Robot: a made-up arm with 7 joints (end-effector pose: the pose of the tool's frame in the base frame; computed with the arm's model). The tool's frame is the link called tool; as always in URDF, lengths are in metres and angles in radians.
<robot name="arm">
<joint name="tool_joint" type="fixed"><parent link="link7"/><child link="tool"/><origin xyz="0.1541 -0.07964 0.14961" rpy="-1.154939 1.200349 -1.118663"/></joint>
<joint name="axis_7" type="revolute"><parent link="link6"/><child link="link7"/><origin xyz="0.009 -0.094 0.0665" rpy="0.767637 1.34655 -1.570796"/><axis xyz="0 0 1"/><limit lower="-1.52" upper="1.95"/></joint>
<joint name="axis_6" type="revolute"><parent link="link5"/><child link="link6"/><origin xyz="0.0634 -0.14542 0.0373" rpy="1.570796 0 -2.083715"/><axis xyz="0 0 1"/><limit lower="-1.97" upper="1.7"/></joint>
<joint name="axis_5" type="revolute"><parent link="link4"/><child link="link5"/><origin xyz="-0.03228 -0.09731 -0.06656" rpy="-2.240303 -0.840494 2.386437"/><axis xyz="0 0 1"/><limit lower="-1.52" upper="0.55"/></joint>
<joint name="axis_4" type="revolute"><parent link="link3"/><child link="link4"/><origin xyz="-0.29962 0.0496 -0.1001" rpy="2.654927 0.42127 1.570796"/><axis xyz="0 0 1"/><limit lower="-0.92" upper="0.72"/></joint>
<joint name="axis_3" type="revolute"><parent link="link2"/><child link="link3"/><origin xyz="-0.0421 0.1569 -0.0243" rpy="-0.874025 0.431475 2.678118"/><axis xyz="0 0 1"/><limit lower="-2.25" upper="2.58"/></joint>
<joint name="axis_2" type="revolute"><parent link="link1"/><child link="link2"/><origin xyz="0.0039 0.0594 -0.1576" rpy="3.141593 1.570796 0"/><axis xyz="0 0 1"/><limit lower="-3.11" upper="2.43"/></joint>
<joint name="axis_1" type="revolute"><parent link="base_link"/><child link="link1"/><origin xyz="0.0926 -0.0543 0.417" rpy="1.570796 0 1.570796"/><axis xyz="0 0 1"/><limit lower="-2.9" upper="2.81"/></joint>
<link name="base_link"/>
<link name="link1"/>
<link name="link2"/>
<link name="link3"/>
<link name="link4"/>
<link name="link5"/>
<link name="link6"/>
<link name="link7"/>
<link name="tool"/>
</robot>
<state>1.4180 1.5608 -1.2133 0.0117 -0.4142 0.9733 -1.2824</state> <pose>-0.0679 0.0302 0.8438 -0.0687 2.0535 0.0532</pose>
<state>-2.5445 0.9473 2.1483 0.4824 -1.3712 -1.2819 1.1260</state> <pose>0.5191 -0.2991 0.6142 0.5996 -1.4743 0.9525</pose>
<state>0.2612 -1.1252 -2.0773 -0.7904 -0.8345 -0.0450 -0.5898</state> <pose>-0.1321 0.2790 0.5622 0.3696 -0.2858 -0.2861</pose>
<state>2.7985 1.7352 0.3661 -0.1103 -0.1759 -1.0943 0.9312</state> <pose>0.2296 0.0054 0.4500 1.4341 -0.4903 0.7559</pose>
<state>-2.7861 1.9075 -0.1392 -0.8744 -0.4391 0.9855 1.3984</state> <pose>0.1958 -0.0122 0.9914 -0.3341 0.2386 1.3534</pose>
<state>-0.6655 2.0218 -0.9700 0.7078 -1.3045 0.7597 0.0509</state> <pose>-0.0724 0.3968 0.0919 -1.4427 1.7394 0.7627</pose>
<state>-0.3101 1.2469 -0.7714 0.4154 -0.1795 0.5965 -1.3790</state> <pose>-0.1288 0.1721 0.2775 -0.5874 1.6140 -1.9672</pose>
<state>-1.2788 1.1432 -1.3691 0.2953 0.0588 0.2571 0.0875</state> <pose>-0.0013 -0.0812 0.0386 -0.4584 2.2350 -1.7797</pose>
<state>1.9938 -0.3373 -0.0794 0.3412 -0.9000 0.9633 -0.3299</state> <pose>-0.5067 -0.3516 0.5263 -1.1269 -0.3675 2.1694</pose>
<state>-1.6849 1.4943 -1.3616 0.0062 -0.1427 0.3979 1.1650</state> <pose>-0.0053 -0.2501 -0.1594 1.3196 -2.7406 0.7008</pose>
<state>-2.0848 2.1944 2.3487 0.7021 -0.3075 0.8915 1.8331</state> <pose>0.6533 0.4259 0.3819 -0.2073 0.8816 1.0365</pose>
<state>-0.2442 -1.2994 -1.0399 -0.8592 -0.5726 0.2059 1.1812</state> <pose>-0.0710 0.4174 0.7938 -0.8831 -0.4892 -1.2779</pose>
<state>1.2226 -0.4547 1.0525 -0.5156 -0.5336 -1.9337 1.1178</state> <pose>-0.1353 0.2275 0.1760 0.4343 0.2744 2.7902</pose>
